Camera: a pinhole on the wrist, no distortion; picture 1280 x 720 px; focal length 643.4 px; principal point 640.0 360.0 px. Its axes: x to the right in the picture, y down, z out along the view. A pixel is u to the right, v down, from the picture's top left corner.
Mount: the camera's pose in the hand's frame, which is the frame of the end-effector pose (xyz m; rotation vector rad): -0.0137 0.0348 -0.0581 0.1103 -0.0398 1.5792
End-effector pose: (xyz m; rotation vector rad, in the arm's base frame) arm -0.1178 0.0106 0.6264 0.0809 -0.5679 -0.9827
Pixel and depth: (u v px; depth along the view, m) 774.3 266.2 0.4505
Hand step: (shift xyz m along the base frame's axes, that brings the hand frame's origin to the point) -0.0973 0.0647 0.3946
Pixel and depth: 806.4 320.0 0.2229
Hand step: -0.0239 0.0636 0.1701
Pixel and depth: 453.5 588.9 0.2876
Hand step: -0.2115 0.0806 0.1245
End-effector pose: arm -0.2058 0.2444 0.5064 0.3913 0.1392 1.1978
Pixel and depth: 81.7 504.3 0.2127
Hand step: 0.1733 -0.1292 0.0602
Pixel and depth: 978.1 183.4 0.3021
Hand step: -0.0367 0.0698 0.3035
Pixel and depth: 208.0 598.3 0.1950
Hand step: 0.1123 -0.1337 0.0672
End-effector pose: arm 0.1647 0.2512 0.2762 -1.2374 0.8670 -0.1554
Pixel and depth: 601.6 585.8 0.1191
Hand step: 0.0005 0.0795 0.0145
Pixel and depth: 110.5 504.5 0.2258
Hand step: 0.1204 0.0809 0.1849
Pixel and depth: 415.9 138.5 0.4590
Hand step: 0.4135 0.1350 0.0859
